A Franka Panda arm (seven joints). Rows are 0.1 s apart.
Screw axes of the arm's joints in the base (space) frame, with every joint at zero. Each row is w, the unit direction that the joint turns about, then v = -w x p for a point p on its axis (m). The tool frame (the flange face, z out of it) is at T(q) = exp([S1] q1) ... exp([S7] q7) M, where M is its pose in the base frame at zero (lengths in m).
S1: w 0 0 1 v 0 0 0
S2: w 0 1 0 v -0.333 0 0
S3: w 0 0 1 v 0 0 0
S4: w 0 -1 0 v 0.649 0 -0.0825
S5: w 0 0 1 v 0 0 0
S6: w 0 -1 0 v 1.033 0 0
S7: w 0 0 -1 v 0 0.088 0
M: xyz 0.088 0 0.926 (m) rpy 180 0 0 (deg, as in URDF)
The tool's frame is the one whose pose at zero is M.
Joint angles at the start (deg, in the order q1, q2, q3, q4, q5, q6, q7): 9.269 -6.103 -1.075 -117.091 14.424 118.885 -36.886
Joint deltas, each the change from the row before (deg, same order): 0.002 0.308 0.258 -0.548 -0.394 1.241 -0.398; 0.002 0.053 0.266 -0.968 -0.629 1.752 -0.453; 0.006 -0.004 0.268 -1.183 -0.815 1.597 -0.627; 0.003 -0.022 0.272 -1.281 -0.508 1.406 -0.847; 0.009 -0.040 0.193 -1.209 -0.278 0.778 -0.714; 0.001 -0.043 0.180 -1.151 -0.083 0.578 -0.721; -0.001 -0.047 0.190 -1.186 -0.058 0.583 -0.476; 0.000 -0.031 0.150 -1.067 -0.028 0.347 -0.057; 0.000 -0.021 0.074 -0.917 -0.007 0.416 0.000; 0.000 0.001 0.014 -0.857 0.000 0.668 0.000
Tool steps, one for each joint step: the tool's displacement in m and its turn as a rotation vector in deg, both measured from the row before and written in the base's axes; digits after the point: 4 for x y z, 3 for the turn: 0.0011 0.0017 -0.0055 -0.501 -0.511 0.501; -0.0001 0.0012 -0.0058 -0.714 -0.891 0.558; -0.0012 0.0011 -0.0074 -0.934 -0.648 0.874; -0.0021 0.0013 -0.0083 -0.709 -0.382 1.033; -0.0030 0.0009 -0.0085 -0.502 0.208 0.871; -0.0033 0.0009 -0.0083 -0.330 0.374 0.814; -0.0035 0.0009 -0.0085 -0.280 0.450 0.575; -0.0036 0.0006 -0.0080 -0.200 0.663 0.157; -0.0029 0.0000 -0.0067 -0.140 0.471 0.004; -0.0022 -0.0006 -0.0059 -0.105 0.188 -0.102
